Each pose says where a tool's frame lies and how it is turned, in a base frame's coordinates. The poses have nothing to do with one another.
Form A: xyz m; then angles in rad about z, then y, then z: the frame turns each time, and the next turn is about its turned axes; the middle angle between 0 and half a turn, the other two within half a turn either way.
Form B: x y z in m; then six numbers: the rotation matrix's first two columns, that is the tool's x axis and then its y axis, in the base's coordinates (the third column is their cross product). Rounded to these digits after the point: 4 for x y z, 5 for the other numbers.
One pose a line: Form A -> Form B
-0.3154 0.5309 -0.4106 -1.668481 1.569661 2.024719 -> -0.3154 0.5309 -0.4106 0.89450 -0.08716 0.43849 -0.43630 0.04378 0.89873
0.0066 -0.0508 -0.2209 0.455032 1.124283 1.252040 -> 0.0066 -0.0508 -0.2209 -0.29579 0.91247 -0.28266 -0.50607 0.10128 0.85652
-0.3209 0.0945 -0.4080 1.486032 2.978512 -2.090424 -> -0.3209 0.0945 -0.4080 0.90637 0.41472 0.08062 0.42226 -0.89545 -0.14093
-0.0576 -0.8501 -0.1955 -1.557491 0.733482 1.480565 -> -0.0576 -0.8501 -0.1955 0.99673 -0.05368 -0.06032 0.08026 0.74096 0.66674
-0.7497 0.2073 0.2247 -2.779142 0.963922 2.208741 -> -0.7497 0.2073 0.2247 0.60241 -0.63070 0.48920 0.21721 0.71929 0.65988
